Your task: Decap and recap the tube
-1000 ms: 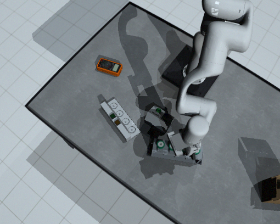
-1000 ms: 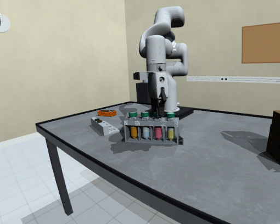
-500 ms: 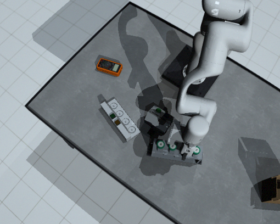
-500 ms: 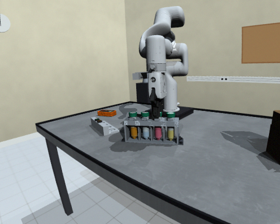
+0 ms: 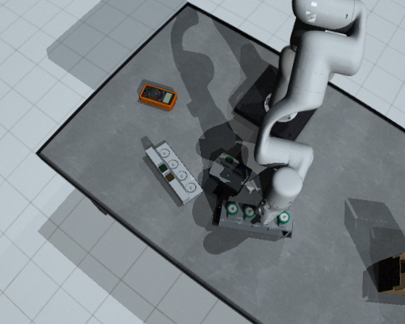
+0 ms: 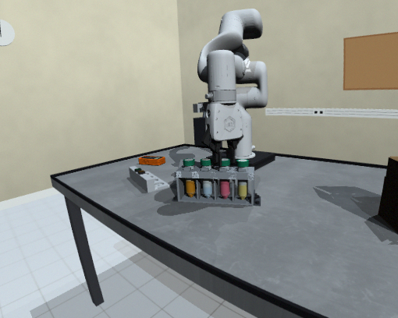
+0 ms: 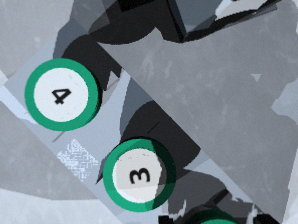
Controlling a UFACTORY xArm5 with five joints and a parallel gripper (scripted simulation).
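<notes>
The tube 2's threaded neck is 1 cm below my hand. The rest, counted from my hand: key housing 18 cm to the right, 8 cm below, 8 cm behind; then green key 20 cm to the right, 10 cm behind, 6 cm below; then blue key 16 cm to the right, 10 cm behind, 6 cm below.
</notes>
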